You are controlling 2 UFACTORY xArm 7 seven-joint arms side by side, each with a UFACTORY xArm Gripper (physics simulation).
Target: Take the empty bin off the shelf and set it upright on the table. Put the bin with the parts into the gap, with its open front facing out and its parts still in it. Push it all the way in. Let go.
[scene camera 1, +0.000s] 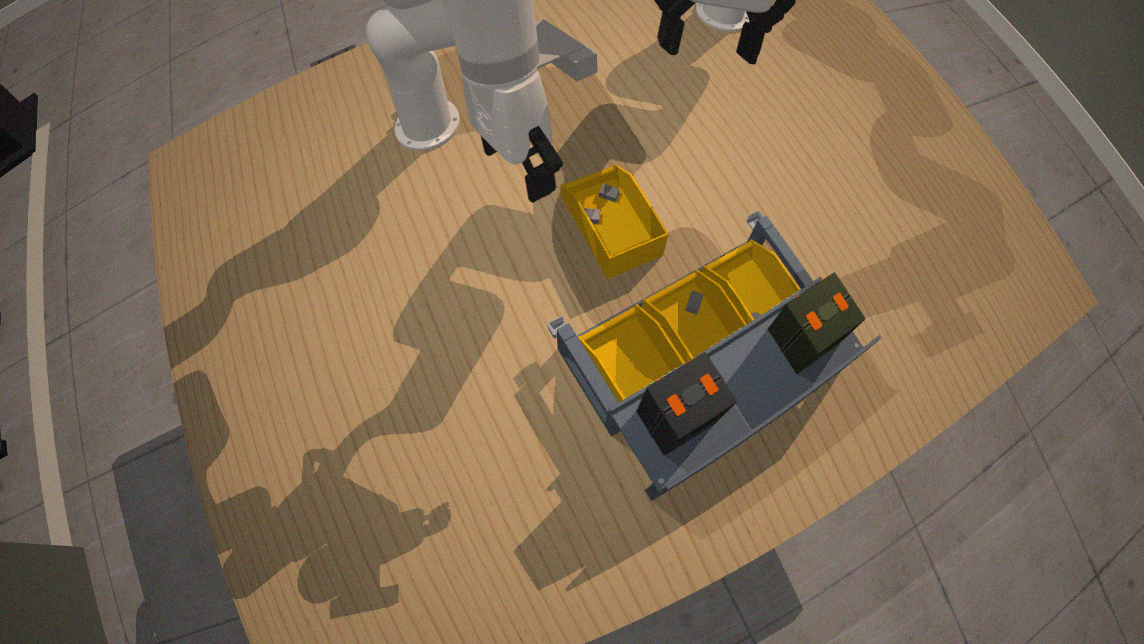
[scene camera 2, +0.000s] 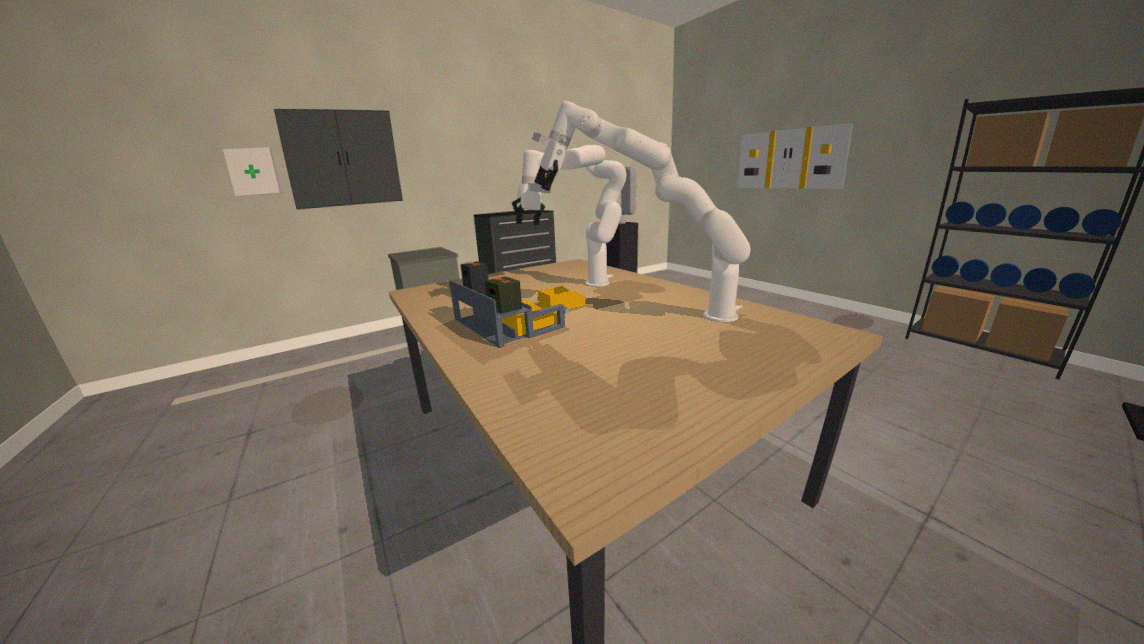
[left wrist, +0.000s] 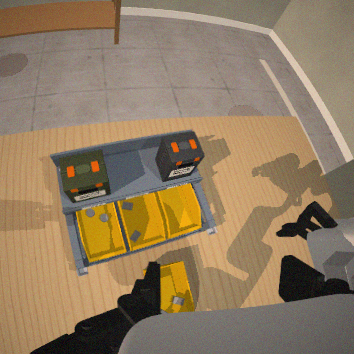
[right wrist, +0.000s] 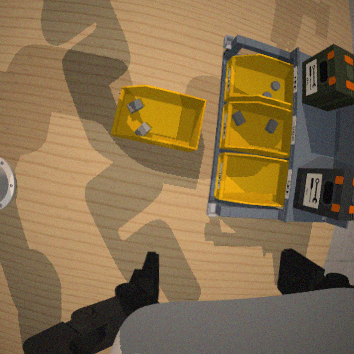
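Pixels of known places: left gripper, fingertip midpoint: (scene camera 1: 708,54) (scene camera 2: 541,186) (left wrist: 221,279); right gripper, fingertip midpoint: (scene camera 1: 519,171) (scene camera 2: 527,224) (right wrist: 220,271); left arm's base, link origin: (scene camera 1: 722,14) (scene camera 2: 720,316); right arm's base, link origin: (scene camera 1: 427,125) (scene camera 2: 597,283).
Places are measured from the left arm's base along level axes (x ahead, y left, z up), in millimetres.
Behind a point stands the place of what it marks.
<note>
A grey-blue shelf (scene camera 1: 586,376) @(x 748, y -520, z 85 mm) (left wrist: 125,170) @(x 819, y -292, z 102 mm) (right wrist: 312,145) @(x 813, y -329, z 102 mm) holds three yellow bins side by side. The empty bin (scene camera 1: 628,356) @(x 713, y -445, z 9 mm) (left wrist: 181,210) @(x 734, y -467, z 9 mm) (right wrist: 252,180) @(x 753, y -442, z 9 mm) is in the end slot, at the left in scene camera 1. The middle and far bins hold small grey parts. The bin with the parts (scene camera 1: 632,224) @(x 499, y -376, z 3 mm) (left wrist: 182,285) @(x 513, y -453, z 22 mm) (right wrist: 170,120) @(x 519, y -394, z 3 mm) stands upright on the table before the shelf, two grey parts inside, its low front away from the shelf. My left gripper (scene camera 1: 710,46) @(x 569, y -355, z 489 mm) (left wrist: 221,279) @(x 569, y -355, z 489 mm) is open, high above the table. My right gripper (scene camera 1: 514,170) @(x 575, y -557, z 339 mm) (right wrist: 220,271) @(x 575, y -557, z 339 mm) is open and empty, above the table.
A dark case (scene camera 1: 688,400) @(x 842, y -428, z 224 mm) (left wrist: 181,155) @(x 810, y -414, z 222 mm) (right wrist: 327,192) @(x 802, y -432, z 192 mm) and a green case (scene camera 1: 820,320) @(x 786, y -214, z 197 mm) (left wrist: 84,175) @(x 761, y -204, z 197 mm) (right wrist: 330,77) @(x 743, y -229, z 186 mm) stand on the shelf's upper tray, behind the bins. In the left wrist view, the right gripper shows at the right edge.
</note>
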